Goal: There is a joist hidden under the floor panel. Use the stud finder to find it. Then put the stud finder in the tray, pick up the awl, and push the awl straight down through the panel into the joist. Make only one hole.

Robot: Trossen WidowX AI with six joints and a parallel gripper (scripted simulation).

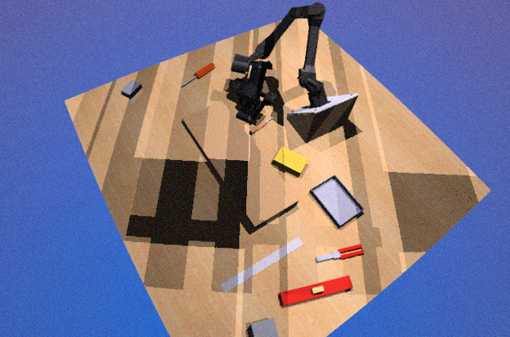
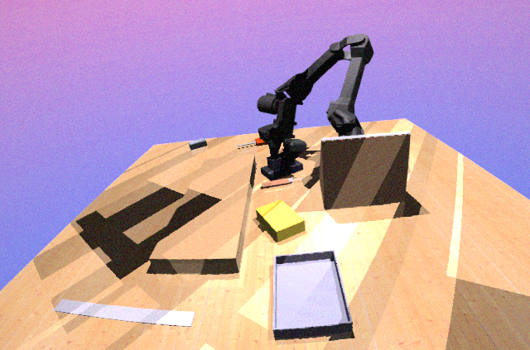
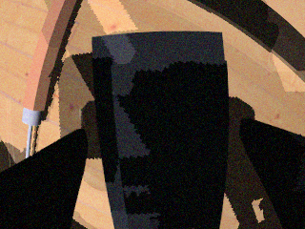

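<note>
My gripper tip is now 2 cm past the awl, 8 cm to the right of it and 2 cm above it. Also, from my gripper tip: stud finder 2 cm behind, 1 cm to the right, 2 cm above; then grey tray 2 cm behind, 50 cm to the left, 1 cm below; then yellow block 2 cm ahead, 28 cm to the left, 1 cm below.
</note>
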